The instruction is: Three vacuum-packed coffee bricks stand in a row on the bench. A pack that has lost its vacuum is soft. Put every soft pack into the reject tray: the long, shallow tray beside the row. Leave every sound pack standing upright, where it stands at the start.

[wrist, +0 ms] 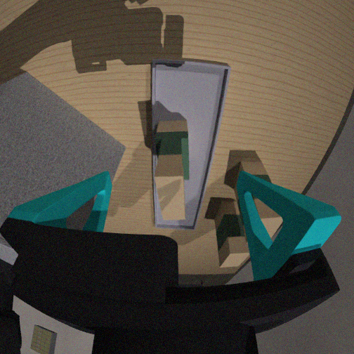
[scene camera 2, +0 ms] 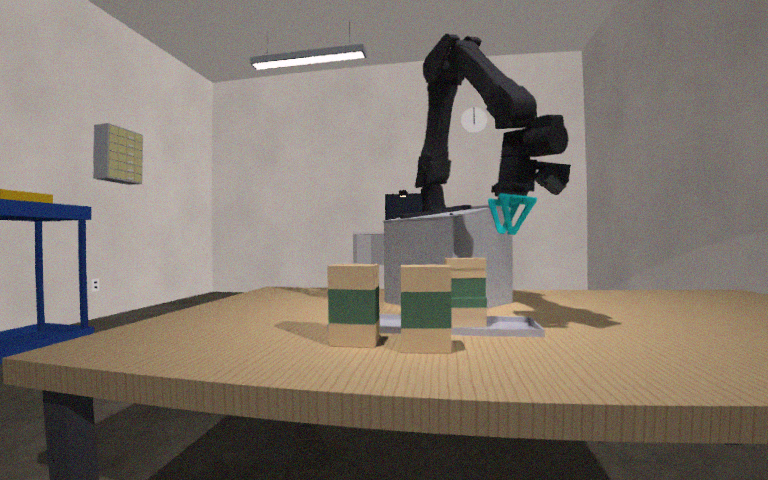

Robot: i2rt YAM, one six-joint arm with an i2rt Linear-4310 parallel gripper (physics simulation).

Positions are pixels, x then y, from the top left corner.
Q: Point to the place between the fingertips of my gripper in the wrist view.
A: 173, 178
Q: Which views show my gripper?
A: The wrist view and scene camera 2: all of them.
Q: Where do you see a reject tray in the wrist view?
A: At 182, 91
